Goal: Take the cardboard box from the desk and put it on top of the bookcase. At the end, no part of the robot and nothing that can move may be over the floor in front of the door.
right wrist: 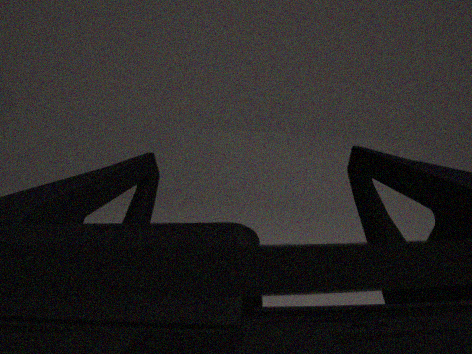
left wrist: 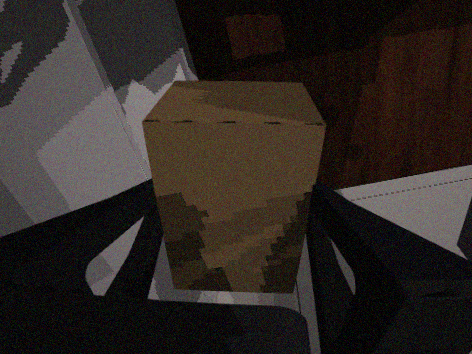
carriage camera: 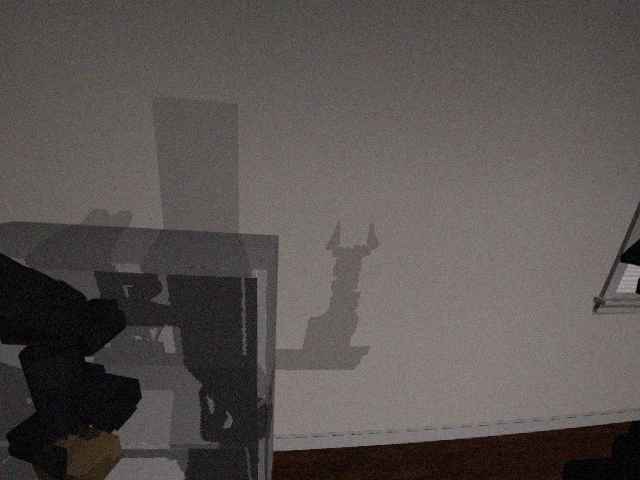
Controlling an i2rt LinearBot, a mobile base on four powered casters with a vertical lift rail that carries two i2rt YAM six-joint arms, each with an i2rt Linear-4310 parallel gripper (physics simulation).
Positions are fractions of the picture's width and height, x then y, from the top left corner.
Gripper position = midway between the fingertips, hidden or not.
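Labels:
You'd find my left gripper in the left wrist view (0.50, 0.53). My left gripper is also there in the carriage camera view (0.13, 0.95). As for the right wrist view, my left gripper is out of frame in that one.

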